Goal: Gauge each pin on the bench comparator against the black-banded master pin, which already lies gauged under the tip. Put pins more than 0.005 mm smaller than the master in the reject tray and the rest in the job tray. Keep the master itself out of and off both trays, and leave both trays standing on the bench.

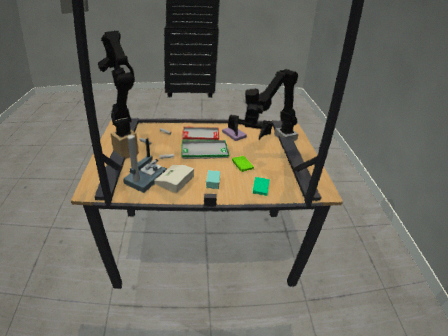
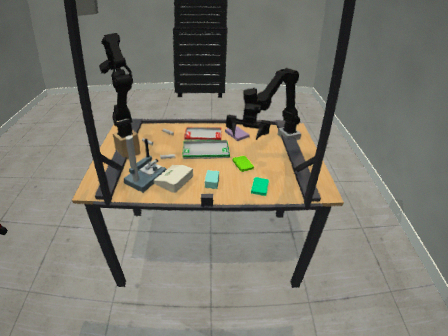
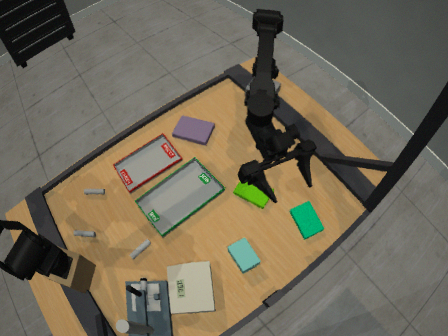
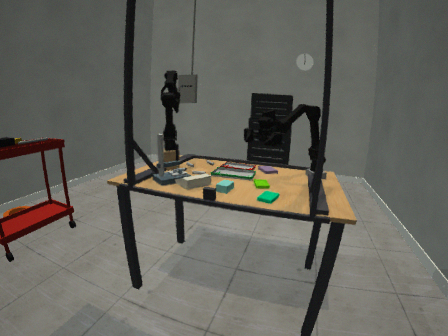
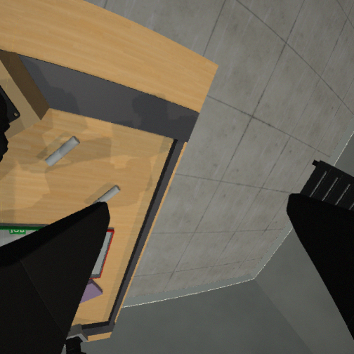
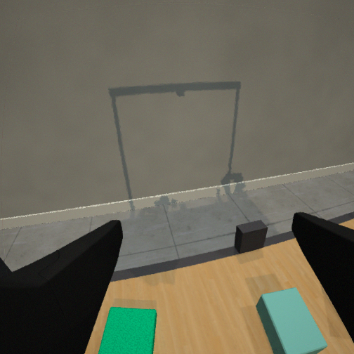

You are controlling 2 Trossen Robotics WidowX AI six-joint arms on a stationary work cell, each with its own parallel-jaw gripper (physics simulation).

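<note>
My left gripper (image 5: 197, 206) is open and empty, raised high above the bench on the left. My right gripper (image 3: 292, 193) (image 6: 207, 225) is open and empty above the bench at the right. Three grey pins lie loose: one pin (image 3: 94, 191) (image 1: 165, 131) by the reject tray, one pin (image 3: 85, 233) (image 5: 62, 150) near the left arm's base, one pin (image 3: 140, 249) (image 1: 166, 156) near the comparator (image 3: 162, 317) (image 1: 142, 181). The master's black band cannot be made out under the tip. The red-rimmed reject tray (image 3: 148, 162) and green-rimmed job tray (image 3: 180, 196) stand flat and hold no pins.
A cream readout box (image 3: 200, 280) stands beside the comparator; its digits are unclear. A purple block (image 3: 193, 129), a lime block (image 3: 250, 193), a teal block (image 3: 244, 255) and a green block (image 3: 307, 220) lie on the bench. A wooden block (image 3: 80, 272) is under the left arm. Frame posts surround the bench.
</note>
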